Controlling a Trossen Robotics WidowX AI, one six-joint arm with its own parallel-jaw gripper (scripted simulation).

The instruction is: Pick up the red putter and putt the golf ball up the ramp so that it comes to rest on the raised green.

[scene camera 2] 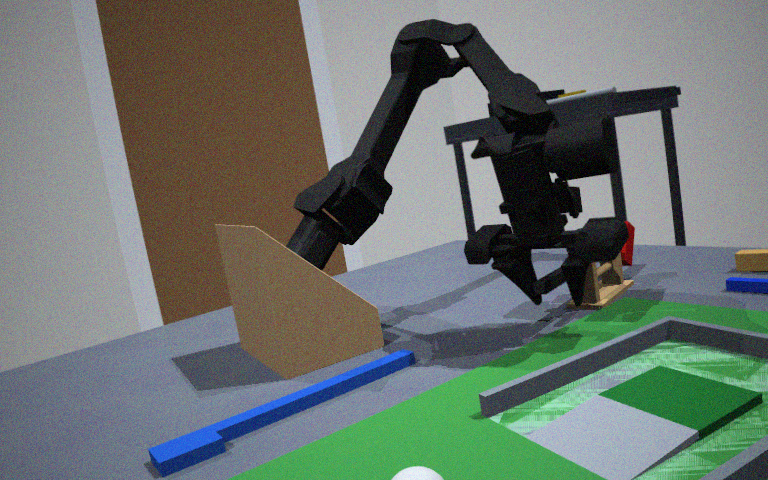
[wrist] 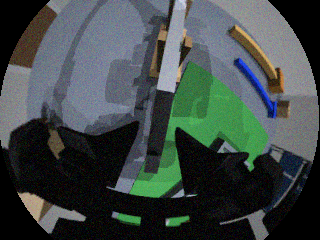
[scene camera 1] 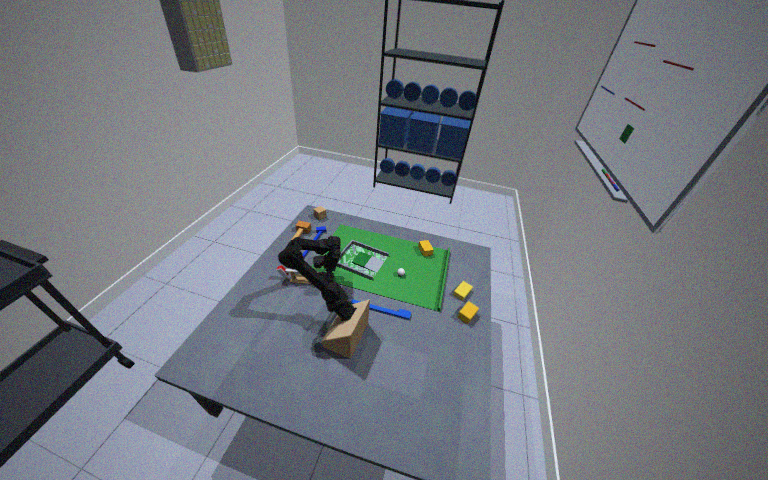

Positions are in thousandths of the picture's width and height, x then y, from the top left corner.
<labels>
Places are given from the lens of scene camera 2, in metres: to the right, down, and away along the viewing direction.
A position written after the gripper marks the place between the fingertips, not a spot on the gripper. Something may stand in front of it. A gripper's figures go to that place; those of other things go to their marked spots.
gripper (scene camera 2: 729, 634): 0.21, 0.08, 0.72
wooden stand (scene camera 2: 778, 616): 0.28, 0.07, 0.77
</labels>
